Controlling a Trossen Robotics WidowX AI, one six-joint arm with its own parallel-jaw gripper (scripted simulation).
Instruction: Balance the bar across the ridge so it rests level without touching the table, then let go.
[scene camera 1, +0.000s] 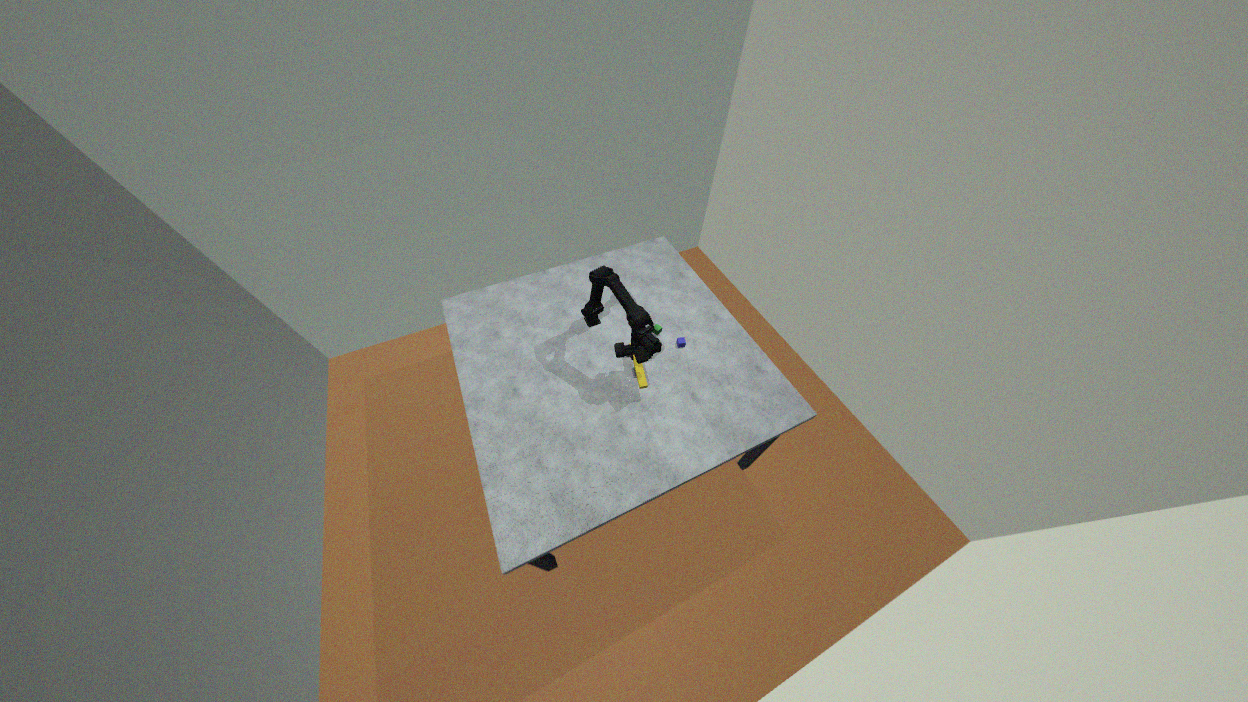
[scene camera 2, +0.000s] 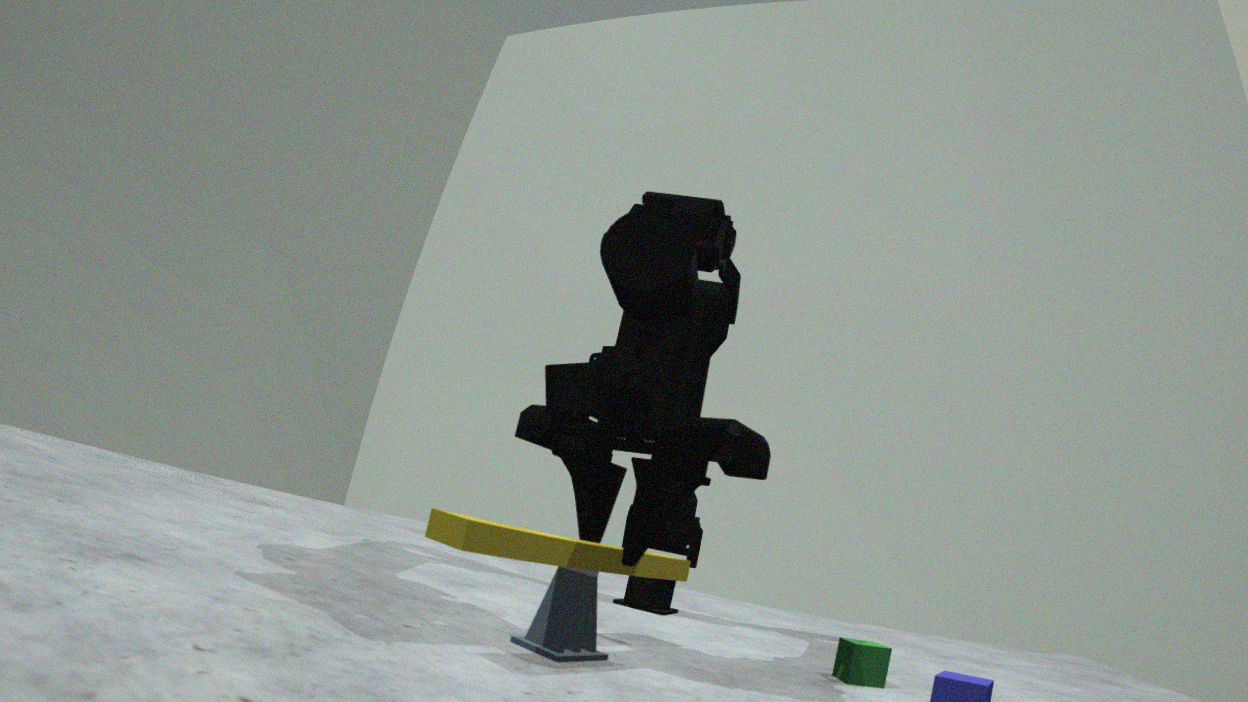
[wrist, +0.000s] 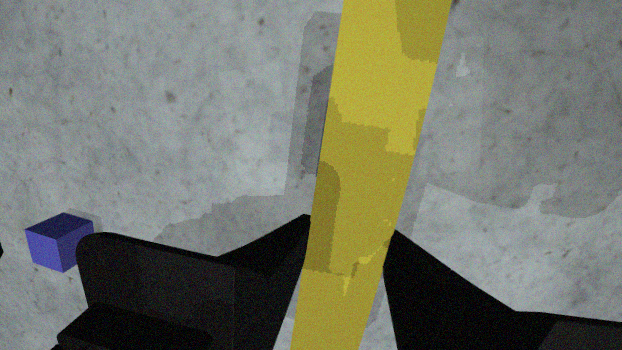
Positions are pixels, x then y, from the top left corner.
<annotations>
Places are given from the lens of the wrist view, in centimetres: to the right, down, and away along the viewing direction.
my gripper (wrist: 347, 231): 2, 2, 11
yellow bar (wrist: 384, 68): 2, -4, 8
blue cube (wrist: 52, 243): -20, 5, 18
The marked spots on the yellow bar and the blue cube are 27 cm apart.
</annotations>
